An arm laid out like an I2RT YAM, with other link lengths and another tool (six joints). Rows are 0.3 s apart.
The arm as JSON. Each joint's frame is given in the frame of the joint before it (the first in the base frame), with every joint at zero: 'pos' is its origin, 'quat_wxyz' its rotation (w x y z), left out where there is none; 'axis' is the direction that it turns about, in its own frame. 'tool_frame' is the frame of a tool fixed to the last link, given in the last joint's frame.
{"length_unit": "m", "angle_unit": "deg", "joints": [
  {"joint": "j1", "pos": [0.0, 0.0, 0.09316], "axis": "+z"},
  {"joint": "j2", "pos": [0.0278, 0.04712, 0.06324], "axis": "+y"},
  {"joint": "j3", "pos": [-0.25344, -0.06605, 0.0], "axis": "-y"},
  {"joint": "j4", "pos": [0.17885, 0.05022, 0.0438], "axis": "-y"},
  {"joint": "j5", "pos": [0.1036, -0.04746, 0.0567], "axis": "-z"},
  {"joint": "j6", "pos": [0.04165, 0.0, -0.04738], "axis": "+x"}
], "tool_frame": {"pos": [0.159, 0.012, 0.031], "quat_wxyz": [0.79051, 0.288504, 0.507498, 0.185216]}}
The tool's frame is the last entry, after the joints.
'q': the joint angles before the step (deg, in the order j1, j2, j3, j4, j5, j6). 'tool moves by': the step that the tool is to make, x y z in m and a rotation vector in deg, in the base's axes. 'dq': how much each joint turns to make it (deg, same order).
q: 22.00 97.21 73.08 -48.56 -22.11 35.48
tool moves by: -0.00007 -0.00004 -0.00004 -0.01 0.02 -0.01
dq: 0.00 0.00 0.00 -0.02 0.01 0.01
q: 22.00 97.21 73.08 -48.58 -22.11 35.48
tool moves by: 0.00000 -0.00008 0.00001 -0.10 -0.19 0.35
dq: -0.02 0.00 0.01 -0.03 0.05 -0.44
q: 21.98 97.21 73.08 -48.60 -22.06 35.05
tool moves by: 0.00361 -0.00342 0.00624 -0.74 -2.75 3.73
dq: -1.06 -0.24 1.17 -1.17 0.19 -5.47
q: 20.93 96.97 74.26 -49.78 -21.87 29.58
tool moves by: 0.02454 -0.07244 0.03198 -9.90 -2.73 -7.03
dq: -7.06 -0.32 13.10 -14.70 9.81 -3.12
